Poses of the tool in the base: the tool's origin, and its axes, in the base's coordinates. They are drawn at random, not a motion.
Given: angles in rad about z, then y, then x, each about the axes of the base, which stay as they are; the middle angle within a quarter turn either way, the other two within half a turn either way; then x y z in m.
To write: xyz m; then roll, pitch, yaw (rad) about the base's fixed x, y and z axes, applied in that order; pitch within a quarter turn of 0, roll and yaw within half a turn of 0. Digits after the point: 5 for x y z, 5 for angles.
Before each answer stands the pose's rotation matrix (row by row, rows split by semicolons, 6 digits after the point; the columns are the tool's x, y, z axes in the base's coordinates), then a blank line. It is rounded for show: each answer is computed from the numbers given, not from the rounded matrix.
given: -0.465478 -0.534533 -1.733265 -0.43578 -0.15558 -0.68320
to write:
0.768955 0.386238 -0.509439; 0.521847 0.081105 0.849175; 0.369302 -0.918826 -0.139191

-0.43578 -0.15558 -0.68320 -1.72114 -0.37826 0.59625
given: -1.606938 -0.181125 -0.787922 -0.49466 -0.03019 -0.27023
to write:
-0.035543 0.982999 -0.180136; -0.709473 0.102127 0.697293; 0.703835 0.152586 0.693782

-0.49466 -0.03019 -0.27023 0.21649 -0.78078 -1.62085
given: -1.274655 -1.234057 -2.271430 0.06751 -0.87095 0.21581
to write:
0.096424 0.316028 -0.943837; 0.827195 0.501949 0.252578; 0.553580 -0.805092 -0.213017

0.06751 -0.87095 0.21581 -1.82946 -0.58666 1.45475
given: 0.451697 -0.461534 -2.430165 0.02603 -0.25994 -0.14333
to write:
0.805572 -0.390823 -0.445322; -0.069016 -0.808380 0.584601; -0.588465 -0.440204 -0.678181

0.02603 -0.25994 -0.14333 -2.56585 0.62916 -0.08546
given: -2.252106 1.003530 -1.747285 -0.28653 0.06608 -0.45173
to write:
-0.338415 0.417369 0.843373; 0.659291 -0.534334 0.528982; 0.671424 0.735044 -0.094341

-0.28653 0.06608 -0.45173 1.69845 -0.73613 2.04503
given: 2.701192 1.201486 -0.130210 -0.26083 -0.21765 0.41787
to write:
-0.326529 -0.153883 0.932577; 0.532227 -0.845303 0.046870; 0.781098 0.511647 0.357917

-0.26083 -0.21765 0.41787 0.96038 -0.89642 2.12109
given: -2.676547 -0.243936 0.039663 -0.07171 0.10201 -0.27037
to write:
-0.867340 0.435187 -0.241524; -0.439551 -0.897393 -0.038479; -0.233487 0.072788 0.969632

-0.07171 0.10201 -0.27037 0.07493 0.23566 -2.67254
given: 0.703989 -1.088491 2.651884 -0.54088 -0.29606 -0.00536
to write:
0.353556 -0.300216 -0.885928; -0.888837 -0.402954 -0.218168; -0.291491 0.864580 -0.409310

-0.54088 -0.29606 -0.00536 2.01295 0.29579 -1.19221
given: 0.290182 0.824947 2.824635 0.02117 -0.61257 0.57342
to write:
0.650225 -0.194164 0.734512; -0.052515 -0.975966 -0.211503; 0.757925 0.098952 -0.644794

0.02117 -0.61257 0.57342 2.98932 -0.86013 -0.08059
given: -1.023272 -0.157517 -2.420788 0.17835 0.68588 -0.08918
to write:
0.514130 0.843246 -0.156866; 0.695346 -0.302699 0.651819; 0.502160 -0.444196 -0.741974

0.17835 0.68588 -0.08918 -2.60215 -0.52609 0.93412
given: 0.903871 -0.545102 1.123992 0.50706 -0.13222 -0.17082
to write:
0.528926 -0.671855 -0.518505; 0.050254 0.634687 -0.771134; 0.847179 0.381816 0.369465

0.50706 -0.13222 -0.17082 0.80184 -1.01065 0.09473
